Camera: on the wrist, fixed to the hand. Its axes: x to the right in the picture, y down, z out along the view.
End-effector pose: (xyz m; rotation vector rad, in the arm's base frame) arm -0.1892 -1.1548 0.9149 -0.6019 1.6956 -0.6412
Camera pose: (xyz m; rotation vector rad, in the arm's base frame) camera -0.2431 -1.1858 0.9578 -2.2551 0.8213 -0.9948
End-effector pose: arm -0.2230 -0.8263 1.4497 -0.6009 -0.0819 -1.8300
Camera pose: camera -0.2886 -0.8312 1.4125 1.1364 0.2889 2.4983
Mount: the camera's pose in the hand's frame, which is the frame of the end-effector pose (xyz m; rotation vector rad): 0.0023 -0.0490 -0.0575 -0.5140 -0.3417 -1.4906
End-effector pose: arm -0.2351 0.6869 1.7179 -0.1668 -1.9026 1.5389
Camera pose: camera -0.1892 0.7207 1.7675 1.1008 -1.7775 0.0610
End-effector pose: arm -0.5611 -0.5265 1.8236 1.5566 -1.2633 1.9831
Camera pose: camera -0.5628 -0.4544 1.8463 1.6966 -0.2899 0.4312
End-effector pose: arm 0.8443 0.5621 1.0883 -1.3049 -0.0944 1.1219
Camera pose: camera 0.9104 0.5303 1.1065 -1.0123 -1.4254 -0.0323
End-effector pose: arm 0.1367 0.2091 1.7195 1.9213 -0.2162 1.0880
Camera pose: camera 0.1292 0.2826 1.7037 1.2152 0.6251 -0.2865
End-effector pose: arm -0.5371 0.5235 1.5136 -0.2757 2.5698 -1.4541
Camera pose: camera -0.5496 0.5457 1.5848 2.1060 -1.8182 0.5270
